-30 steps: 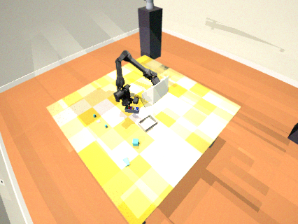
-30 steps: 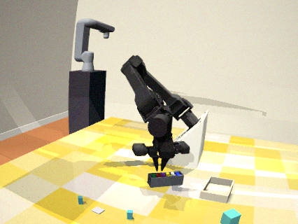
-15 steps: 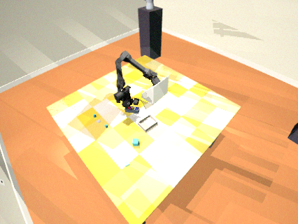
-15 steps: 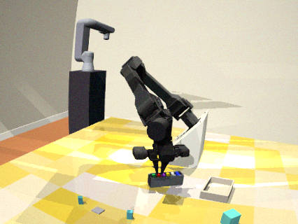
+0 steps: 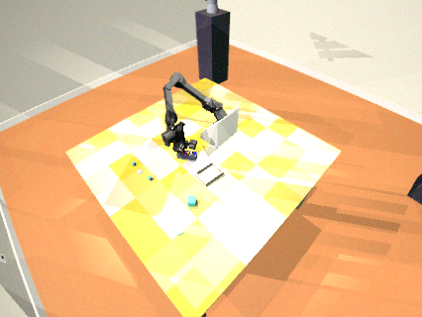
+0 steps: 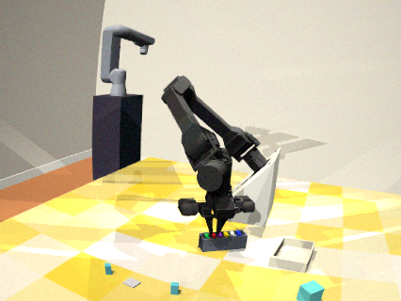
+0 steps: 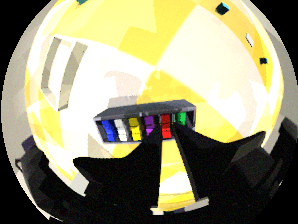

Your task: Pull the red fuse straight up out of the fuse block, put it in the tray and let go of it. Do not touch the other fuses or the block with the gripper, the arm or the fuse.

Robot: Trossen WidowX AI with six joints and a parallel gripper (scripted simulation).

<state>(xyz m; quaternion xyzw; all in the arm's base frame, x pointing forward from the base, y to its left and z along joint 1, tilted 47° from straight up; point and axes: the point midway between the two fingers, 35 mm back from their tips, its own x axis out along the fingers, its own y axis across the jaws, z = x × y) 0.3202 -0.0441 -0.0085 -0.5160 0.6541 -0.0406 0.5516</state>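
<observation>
The pale tray is 22 cm to the left of my gripper tip, 4 cm below it and 3 cm behind it. From my gripper tip the other things lie so: red fuse: 2 cm below.
</observation>
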